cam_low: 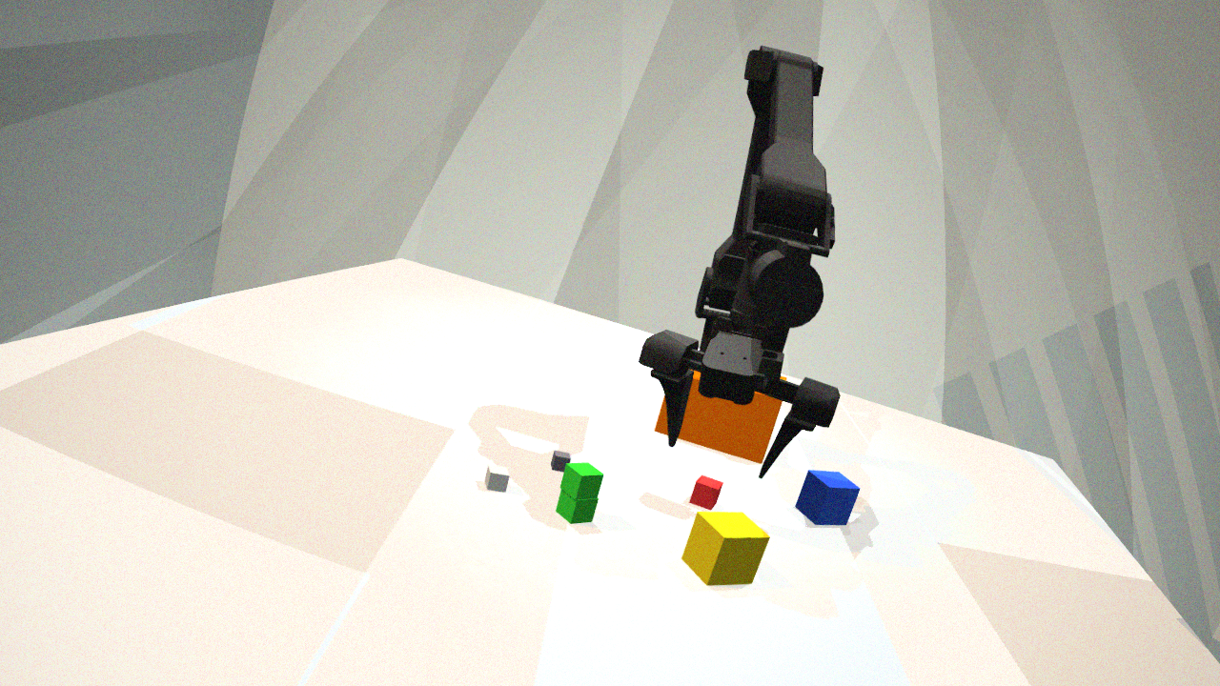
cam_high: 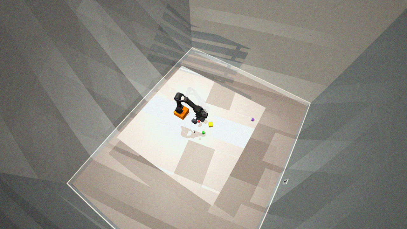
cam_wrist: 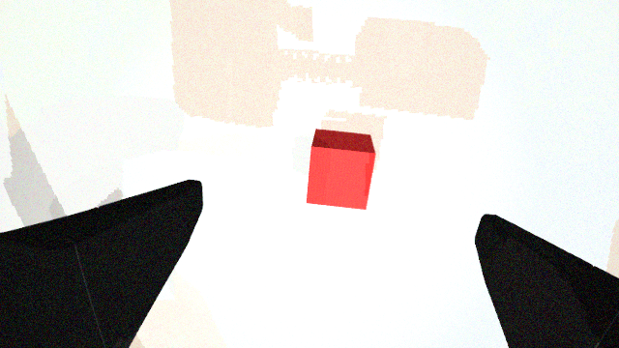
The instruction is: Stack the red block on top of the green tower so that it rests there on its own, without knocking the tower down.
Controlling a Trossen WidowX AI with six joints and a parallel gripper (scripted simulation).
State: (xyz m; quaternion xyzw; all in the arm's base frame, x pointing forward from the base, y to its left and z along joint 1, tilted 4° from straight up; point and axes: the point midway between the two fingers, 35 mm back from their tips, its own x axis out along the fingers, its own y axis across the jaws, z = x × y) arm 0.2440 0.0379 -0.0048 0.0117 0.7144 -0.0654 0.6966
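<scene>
Now: gripper tip 3 cm above the red block. Also, from my gripper tip: blue cube (6 cm behind, 12 cm to the left, 2 cm below); then purple cube (53 cm ahead, 37 cm to the left, 3 cm below); then yellow cube (14 cm ahead, 3 cm to the left, 2 cm below).
</scene>
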